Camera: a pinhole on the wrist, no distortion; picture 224 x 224 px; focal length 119.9 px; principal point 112.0 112.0 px. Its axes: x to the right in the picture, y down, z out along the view. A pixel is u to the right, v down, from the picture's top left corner.
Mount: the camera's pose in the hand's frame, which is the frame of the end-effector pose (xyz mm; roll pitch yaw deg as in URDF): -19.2 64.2 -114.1 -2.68 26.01 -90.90
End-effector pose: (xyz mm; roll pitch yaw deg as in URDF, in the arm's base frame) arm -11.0 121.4 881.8 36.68 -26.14 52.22
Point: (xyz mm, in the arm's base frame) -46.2 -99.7 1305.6
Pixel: 14.6 113.9
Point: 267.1 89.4 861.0
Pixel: 184.8 162.4
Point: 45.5 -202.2 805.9
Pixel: 144.8 35.0
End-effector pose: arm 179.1 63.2 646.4 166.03 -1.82 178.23
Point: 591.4 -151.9 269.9
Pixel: 143.8 11.1
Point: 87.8 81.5 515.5
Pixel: 95.1 155.8
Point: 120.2 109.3 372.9
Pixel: 83.3 128.4
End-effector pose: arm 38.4 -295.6 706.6 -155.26 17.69 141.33
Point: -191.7 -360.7 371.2
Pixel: 89.5 172.1
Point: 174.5 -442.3 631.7
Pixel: 73.8 30.4
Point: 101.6 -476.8 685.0
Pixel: 121.6 45.0
